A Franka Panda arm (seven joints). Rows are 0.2 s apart.
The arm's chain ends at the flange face. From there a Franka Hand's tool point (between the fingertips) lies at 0.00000 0.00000 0.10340 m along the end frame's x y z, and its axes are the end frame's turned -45 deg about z.
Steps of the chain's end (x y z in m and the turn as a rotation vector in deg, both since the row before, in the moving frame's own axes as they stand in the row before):
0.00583 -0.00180 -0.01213 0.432 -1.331 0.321
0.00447 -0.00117 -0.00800 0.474 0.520 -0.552
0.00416 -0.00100 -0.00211 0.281 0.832 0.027
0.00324 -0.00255 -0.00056 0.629 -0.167 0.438
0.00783 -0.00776 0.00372 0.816 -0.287 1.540
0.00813 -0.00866 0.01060 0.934 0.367 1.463
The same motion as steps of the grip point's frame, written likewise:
0.00425 0.00060 -0.01216 1.247 -0.636 0.321
0.00526 0.00239 -0.00801 -0.033 0.703 -0.552
0.00507 0.00294 -0.00212 -0.390 0.787 0.027
0.00469 -0.00053 -0.00057 0.563 0.327 0.438
0.01172 -0.00135 0.00371 0.780 0.374 1.540
0.01354 -0.00108 0.01058 0.401 0.920 1.463

